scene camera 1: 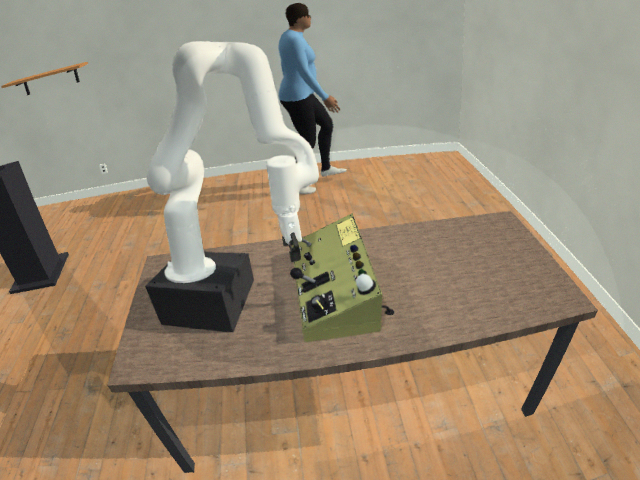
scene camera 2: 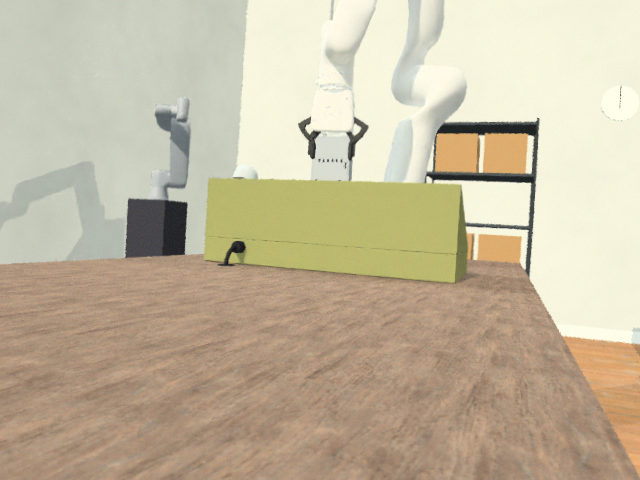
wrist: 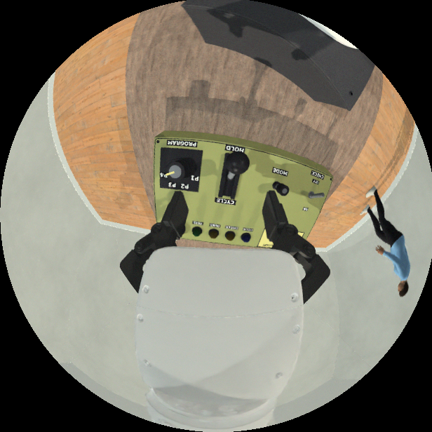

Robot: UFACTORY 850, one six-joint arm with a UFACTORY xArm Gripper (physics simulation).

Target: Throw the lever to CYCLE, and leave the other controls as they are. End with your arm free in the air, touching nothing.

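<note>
The green control console (scene camera 1: 330, 253) (scene camera 2: 330, 222) (wrist: 250, 210) stands on the table. Its lever, with a round black knob (scene camera 1: 295, 273) (wrist: 237, 163), stands at the HOLD end of its slot; the CYCLE label (wrist: 225, 201) is at the other end. My gripper (scene camera 1: 293, 252) (scene camera 2: 331, 156) (wrist: 224, 199) is open and empty, pointing down above the panel. In the wrist view its fingers lie to either side of the slot's CYCLE end, and the knob shows beyond the fingertips, not between them. The lever is hidden behind the console in scene camera 2.
The PROGRAM dial (scene camera 1: 319, 302) (wrist: 176, 171) points at P4 on one side of the lever. The MODE switch (scene camera 1: 308, 258) (wrist: 281, 188) and CHECK toggle (wrist: 316, 195) are on the other. A white dome (scene camera 1: 364, 282) (scene camera 2: 245, 172) stands at a rear corner, beside several lamps. My black base block (scene camera 1: 193, 304) is near.
</note>
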